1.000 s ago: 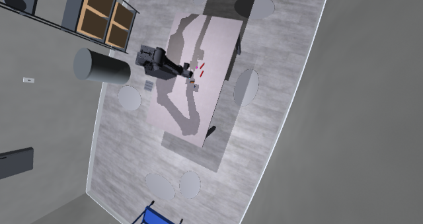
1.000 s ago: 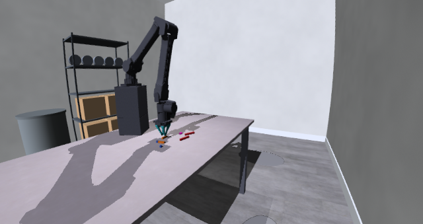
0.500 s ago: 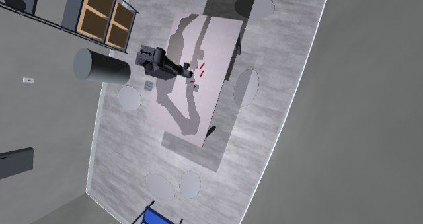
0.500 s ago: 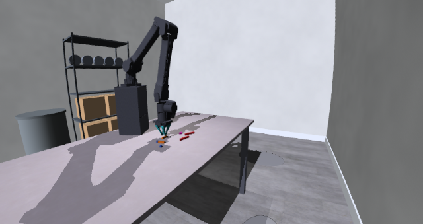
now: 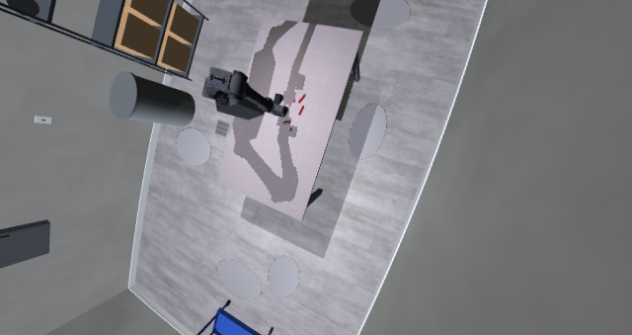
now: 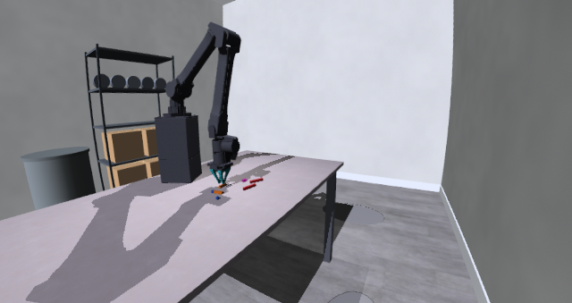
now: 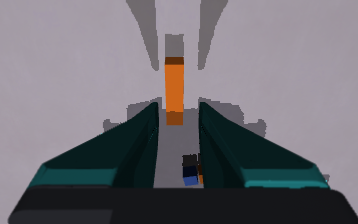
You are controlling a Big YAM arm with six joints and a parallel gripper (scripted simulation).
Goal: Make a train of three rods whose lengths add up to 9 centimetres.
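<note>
My hand is 30 mm short of the magenta rod, 120 mm to the right of it and 20 mm above it.
</note>
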